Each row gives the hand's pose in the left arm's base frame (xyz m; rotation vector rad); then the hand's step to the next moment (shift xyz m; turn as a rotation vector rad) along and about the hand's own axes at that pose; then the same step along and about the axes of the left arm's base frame.
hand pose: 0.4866 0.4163 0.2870 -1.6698 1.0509 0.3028
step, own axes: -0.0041 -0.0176 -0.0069 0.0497 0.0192 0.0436
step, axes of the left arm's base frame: 0.0089 -0.0037 0.0167 0.0271 0.0137 -0.0618
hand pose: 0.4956 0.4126 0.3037 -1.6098 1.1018 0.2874
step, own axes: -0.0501 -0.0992 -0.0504 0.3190 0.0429 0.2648
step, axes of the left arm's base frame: 0.0318 -0.0229 0.1156 0.2305 0.0714 -0.3398
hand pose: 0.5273 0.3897 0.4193 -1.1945 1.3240 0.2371
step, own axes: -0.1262 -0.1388 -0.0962 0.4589 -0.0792 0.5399
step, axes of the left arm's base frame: 0.0027 -0.0751 0.1970 0.5311 0.1627 -0.4470
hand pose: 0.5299 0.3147 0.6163 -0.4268 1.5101 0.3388
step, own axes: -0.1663 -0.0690 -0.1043 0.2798 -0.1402 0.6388
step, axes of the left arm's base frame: -0.0660 -0.1020 0.1690 0.6401 0.1641 -0.2635
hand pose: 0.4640 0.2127 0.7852 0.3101 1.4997 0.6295
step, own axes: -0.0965 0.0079 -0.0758 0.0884 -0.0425 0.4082
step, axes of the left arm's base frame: -0.0713 -0.0621 0.0786 0.4041 0.0919 -0.0674
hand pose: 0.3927 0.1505 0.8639 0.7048 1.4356 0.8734
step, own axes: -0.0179 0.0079 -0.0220 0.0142 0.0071 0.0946
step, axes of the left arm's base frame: -0.0214 -0.0131 0.0154 0.0926 0.0249 0.0021
